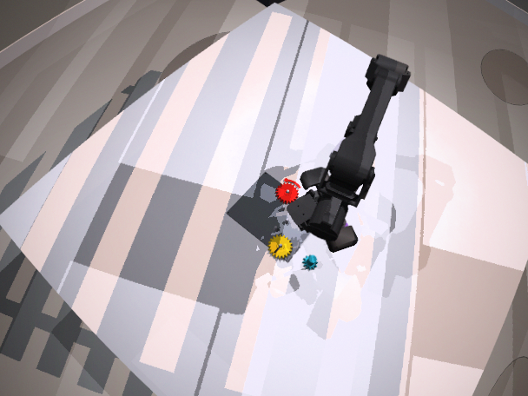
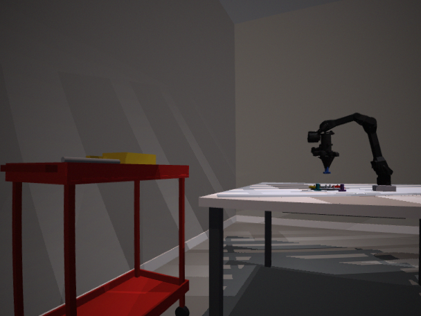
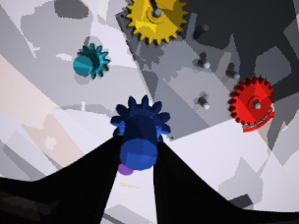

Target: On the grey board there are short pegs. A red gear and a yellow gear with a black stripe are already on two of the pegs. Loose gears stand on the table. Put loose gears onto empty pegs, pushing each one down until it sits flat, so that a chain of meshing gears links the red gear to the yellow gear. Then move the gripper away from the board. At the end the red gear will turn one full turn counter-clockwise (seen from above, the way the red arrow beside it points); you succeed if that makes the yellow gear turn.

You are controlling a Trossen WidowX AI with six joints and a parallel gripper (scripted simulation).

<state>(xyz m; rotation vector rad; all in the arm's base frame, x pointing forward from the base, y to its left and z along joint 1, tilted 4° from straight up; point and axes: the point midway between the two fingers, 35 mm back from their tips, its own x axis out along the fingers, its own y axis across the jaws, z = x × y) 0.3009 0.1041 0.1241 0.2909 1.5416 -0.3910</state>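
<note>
Right now my gripper tip is 2 cm short of the grey board, 11 cm to the left of it and 12 cm above it. Also, from my gripper tip: teal gear (5 cm ahead, 5 cm to the left, 11 cm below); blue gear (1 cm below); yellow gear (8 cm ahead, 3 cm to the right, 11 cm below).
</note>
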